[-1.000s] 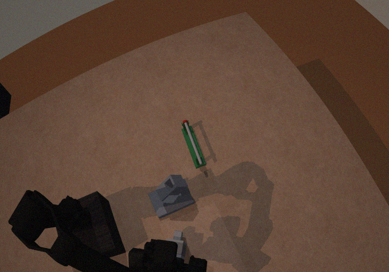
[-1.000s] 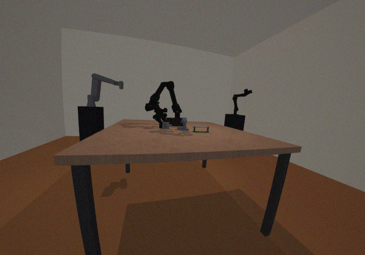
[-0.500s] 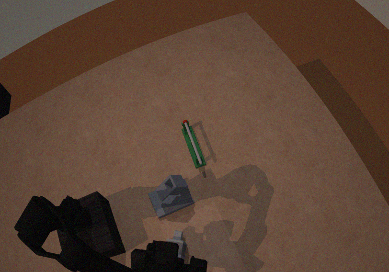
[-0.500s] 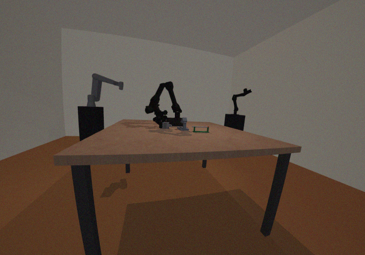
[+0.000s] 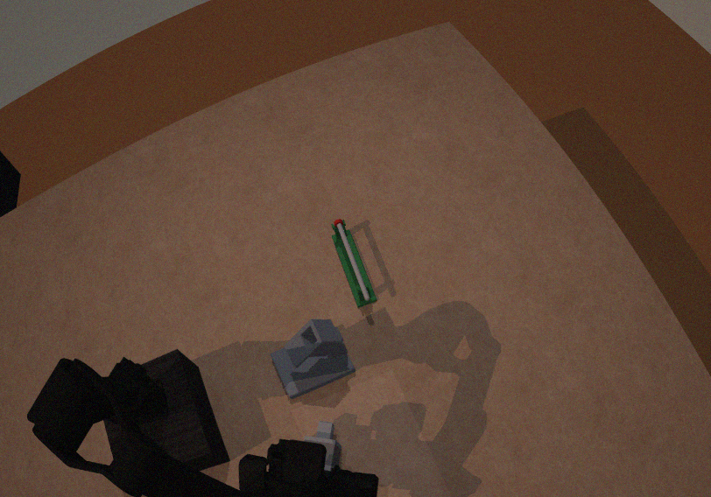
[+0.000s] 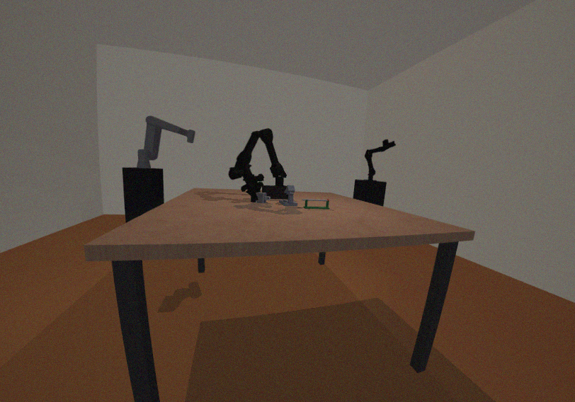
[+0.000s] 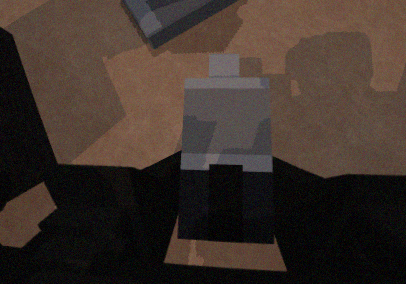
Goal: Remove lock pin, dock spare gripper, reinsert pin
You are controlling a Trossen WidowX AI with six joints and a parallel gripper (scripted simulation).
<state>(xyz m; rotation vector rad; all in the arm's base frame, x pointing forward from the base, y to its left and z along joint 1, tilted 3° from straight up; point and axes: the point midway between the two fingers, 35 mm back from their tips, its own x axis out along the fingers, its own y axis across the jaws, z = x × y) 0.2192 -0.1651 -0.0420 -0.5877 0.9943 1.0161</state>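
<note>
Right now the grey mount is 5 cm ahead of my gripper tip, 17 cm to the left of it and 4 cm above it. Also, from my gripper tip: spare gripper 1 cm to the left, 1 cm above; then green cradle 14 cm ahead, 31 cm to the left, 1 cm above.
</note>
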